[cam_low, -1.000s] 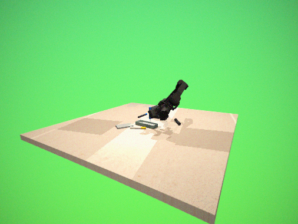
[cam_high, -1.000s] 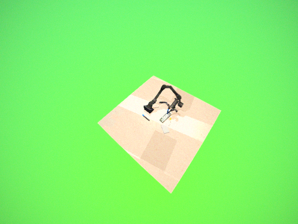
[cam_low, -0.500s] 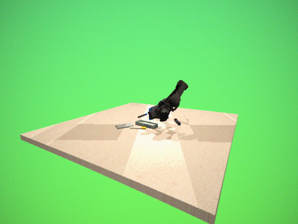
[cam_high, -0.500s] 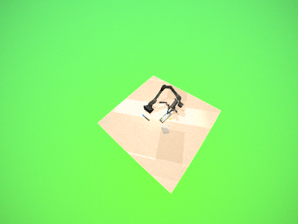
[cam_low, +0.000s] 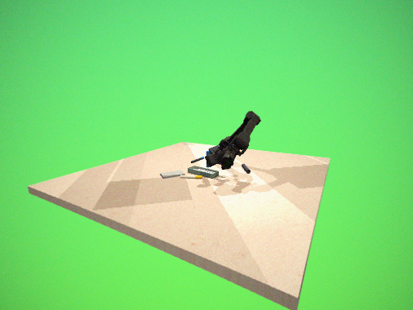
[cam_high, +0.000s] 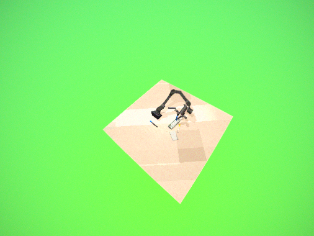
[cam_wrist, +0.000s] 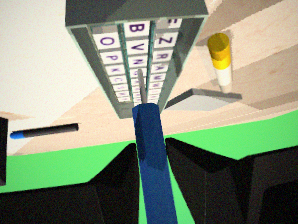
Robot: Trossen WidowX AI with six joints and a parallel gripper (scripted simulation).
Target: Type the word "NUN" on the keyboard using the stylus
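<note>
The white marker lies 8 cm ahead of my gripper tip, 4 cm to the right of it and 7 cm below it. Round my gripper tip: grey stylus tip: 5 cm below; flat grey block: 11 cm ahead, 17 cm to the right, 7 cm below; blue stylus: 1 cm below.
</note>
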